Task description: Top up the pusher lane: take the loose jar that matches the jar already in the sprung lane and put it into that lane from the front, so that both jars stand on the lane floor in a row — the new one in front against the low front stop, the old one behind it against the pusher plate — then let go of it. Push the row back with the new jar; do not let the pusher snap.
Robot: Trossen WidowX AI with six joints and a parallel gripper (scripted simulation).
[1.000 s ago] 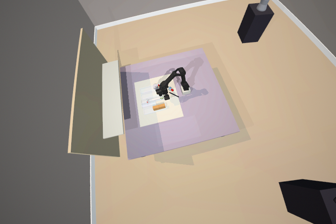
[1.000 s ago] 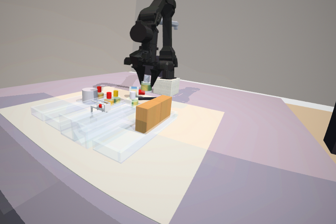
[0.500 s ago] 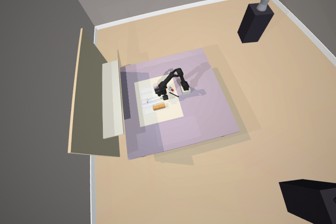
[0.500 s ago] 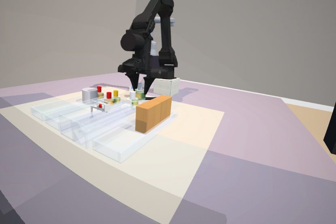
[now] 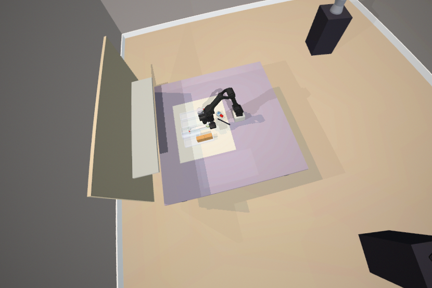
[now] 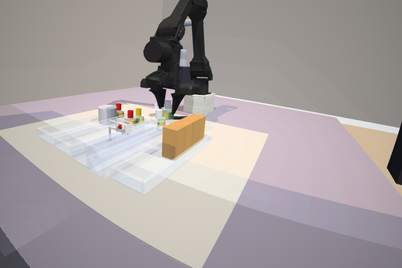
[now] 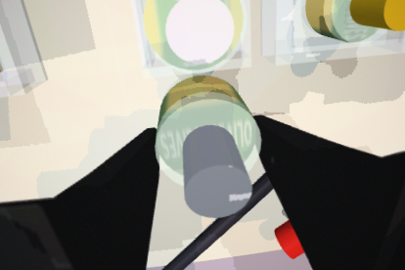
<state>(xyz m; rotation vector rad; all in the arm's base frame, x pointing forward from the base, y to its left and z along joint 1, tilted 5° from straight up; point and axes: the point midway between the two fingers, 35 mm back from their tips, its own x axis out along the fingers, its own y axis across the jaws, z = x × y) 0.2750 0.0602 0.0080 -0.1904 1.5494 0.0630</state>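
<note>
My gripper tip is now 120 mm past the black rod, 40 mm above it and 20 mm to the left of it. The rest, counted from my gripper tip: clear lane (190 mm ahead, 60 mm to the left, 30 mm below); grey cylinder (150 mm to the right, 120 mm ahead, 20 mm below).
</note>
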